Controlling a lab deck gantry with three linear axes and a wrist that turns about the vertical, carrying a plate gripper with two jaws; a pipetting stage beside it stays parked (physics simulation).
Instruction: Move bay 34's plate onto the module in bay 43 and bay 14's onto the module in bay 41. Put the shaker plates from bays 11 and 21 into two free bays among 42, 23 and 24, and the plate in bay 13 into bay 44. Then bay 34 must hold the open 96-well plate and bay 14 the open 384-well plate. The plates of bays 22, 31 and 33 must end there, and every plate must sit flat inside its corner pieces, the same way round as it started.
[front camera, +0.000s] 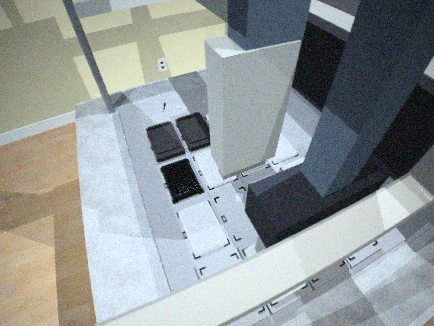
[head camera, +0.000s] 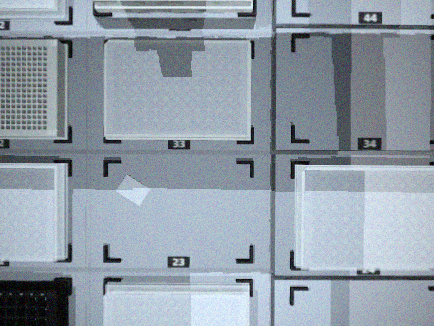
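Where they show: robot's base, origin of the base link: (front camera: 148, 135).
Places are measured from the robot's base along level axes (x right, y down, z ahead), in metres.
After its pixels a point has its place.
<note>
The gripper (front camera: 267, 246) hangs raised at the right; the rail hides its jaws, but no plate hangs from it and it is open. It stands above the lidded plate (head camera: 395, 225) {y -0.029, x -0.145, z 0.569 m} resting in bay 24. Lidded plates sit in bay 33 (head camera: 177, 95) {y -0.014, x -0.251, z 0.393 m}, bay 22 (head camera: 25, 220) {y -0.014, x -0.144, z 0.263 m} (front camera: 207, 165) {y -0.015, x -0.130, z 0.221 m} and bay 13 (front camera: 202, 227) {y -0.014, x -0.043, z 0.397 m} (head camera: 150, 310) {y -0.014, x -0.068, z 0.370 m}. The open small-well plate (head camera: 25, 90) {y -0.011, x -0.256, z 0.260 m} is in bay 32. A plate (head camera: 175, 7) {y -0.025, x -0.319, z 0.392 m} stands on the dark module in bay 43. Another plate (head camera: 30, 6) {y -0.014, x -0.326, z 0.267 m} is in bay 42. Bays 23, 34, 14 and 44 show bare deck.
Two black shakers (front camera: 166, 141) {y -0.024, x -0.046, z 0.080 m} (front camera: 193, 131) {y -0.024, x -0.141, z 0.075 m} bear no plate. A black rack (front camera: 182, 180) {y -0.011, x -0.045, z 0.239 m} (head camera: 30, 305) {y -0.014, x -0.071, z 0.267 m} fills bay 12. The pale upright housing (front camera: 252, 110) {y -0.388, x -0.113, z 0.453 m} hides the back bays. The cream rail (front camera: 280, 265) {y -0.400, x -0.040, z 0.621 m} crosses the front.
</note>
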